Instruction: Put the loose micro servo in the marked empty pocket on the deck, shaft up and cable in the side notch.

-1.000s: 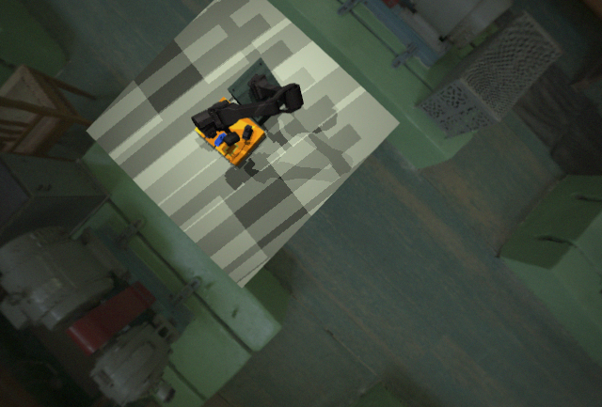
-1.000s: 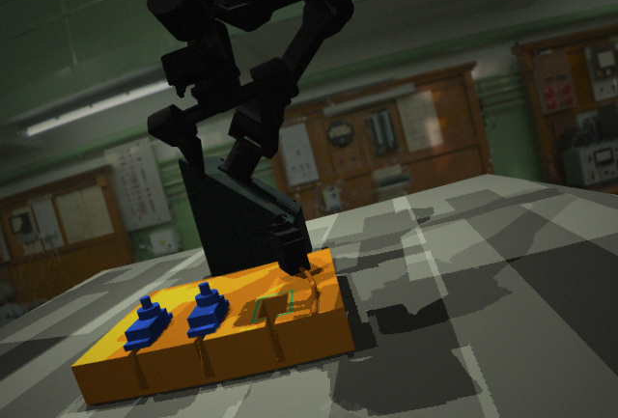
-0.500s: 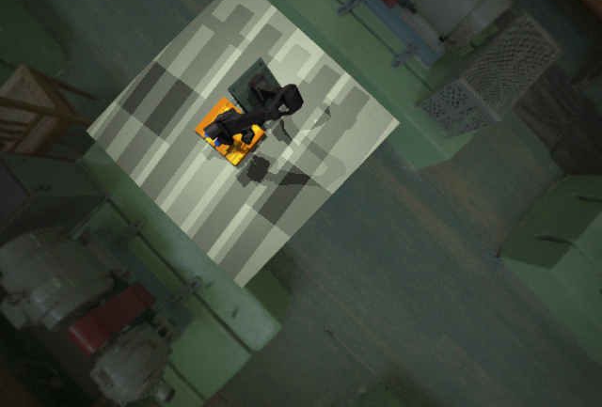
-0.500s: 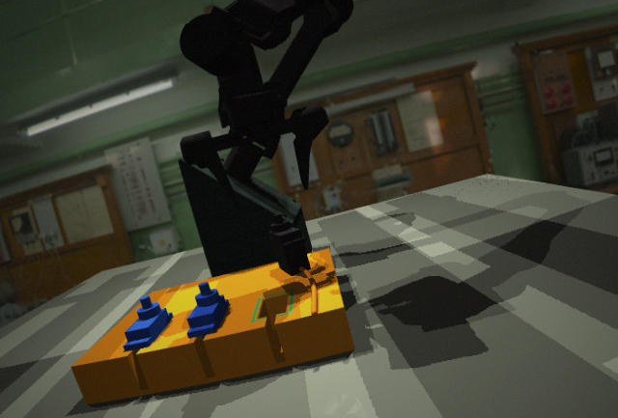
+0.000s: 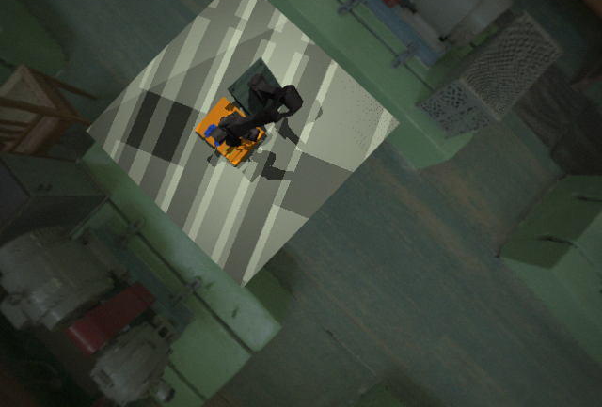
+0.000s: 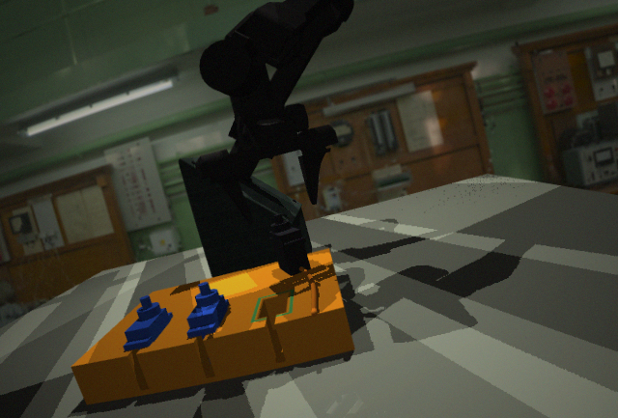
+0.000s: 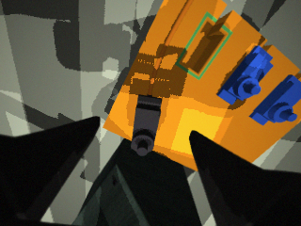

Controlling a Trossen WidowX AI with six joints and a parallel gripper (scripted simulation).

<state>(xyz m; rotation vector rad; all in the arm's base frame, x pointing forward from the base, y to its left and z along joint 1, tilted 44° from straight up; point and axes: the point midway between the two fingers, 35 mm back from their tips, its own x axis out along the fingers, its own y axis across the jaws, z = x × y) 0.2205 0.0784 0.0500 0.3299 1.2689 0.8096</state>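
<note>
Right now my gripper tip is 10 cm to the left of the orange deck and 11 cm above it.
</note>
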